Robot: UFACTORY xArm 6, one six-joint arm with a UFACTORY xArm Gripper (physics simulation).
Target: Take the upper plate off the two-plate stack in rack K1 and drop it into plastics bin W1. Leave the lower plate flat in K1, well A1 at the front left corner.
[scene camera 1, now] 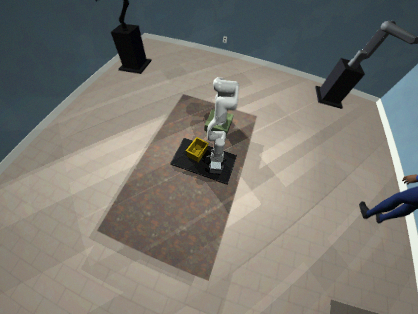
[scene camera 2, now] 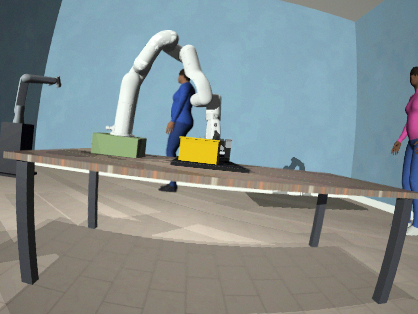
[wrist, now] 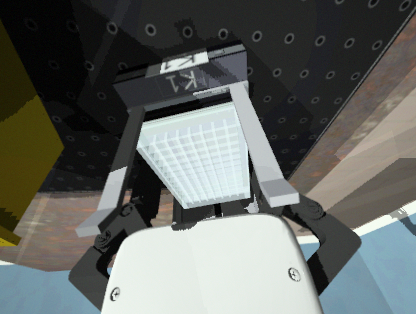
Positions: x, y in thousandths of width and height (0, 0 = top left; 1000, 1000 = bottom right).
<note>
I see my gripper (wrist: 484, 518) and a dark gridded plate (wrist: 535, 314).
</note>
